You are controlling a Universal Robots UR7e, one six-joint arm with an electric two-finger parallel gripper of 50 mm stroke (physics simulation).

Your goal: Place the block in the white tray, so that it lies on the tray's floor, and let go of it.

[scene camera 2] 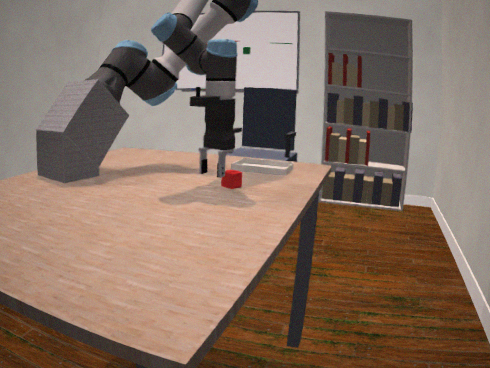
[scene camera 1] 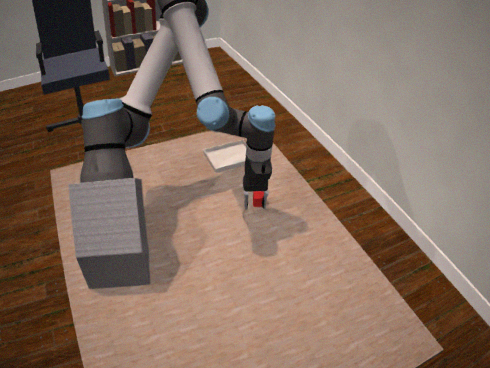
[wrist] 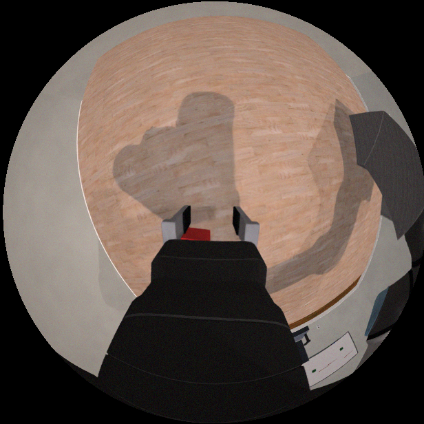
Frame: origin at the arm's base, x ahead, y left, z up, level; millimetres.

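Where they show: gripper, fingertip midpoint: [scene camera 2: 212,174] [scene camera 1: 254,206]; arm's base at its link origin: [scene camera 2: 97,98] [scene camera 1: 107,181].
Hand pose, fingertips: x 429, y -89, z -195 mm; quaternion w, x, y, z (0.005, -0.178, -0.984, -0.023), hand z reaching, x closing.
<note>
Things, the pixels of their top centre, and the offset from my fingertips.
- red block at its top centre: [scene camera 2: 231,171] [scene camera 1: 259,194] 39 mm ahead, 39 mm left, 5 mm up
- white tray at its top centre: [scene camera 2: 263,163] [scene camera 1: 230,153] 64 mm ahead, 308 mm left, 15 mm down
The red block [scene camera 1: 258,199] [scene camera 2: 231,179] [wrist: 197,234] sits on the table. In the wrist view it shows just inside the left finger, partly hidden by that finger and the gripper body. My gripper [scene camera 1: 256,202] [scene camera 2: 212,174] [wrist: 211,214] is wide open and points down, its fingertips low near the table. In scene camera 1 the block shows between the fingers, nearer the right one. In scene camera 2 it shows beside the right finger. The white tray [scene camera 1: 227,156] [scene camera 2: 260,170] lies behind the gripper, partly hidden by the arm in scene camera 1.
The robot's grey pedestal [scene camera 1: 105,220] [scene camera 2: 65,150] [wrist: 387,160] stands on the table to the left in both scene views. A chair [scene camera 1: 72,67] [scene camera 2: 270,120] stands beyond the table's far edge, and a bookshelf [scene camera 2: 407,165] stands against the back wall.
</note>
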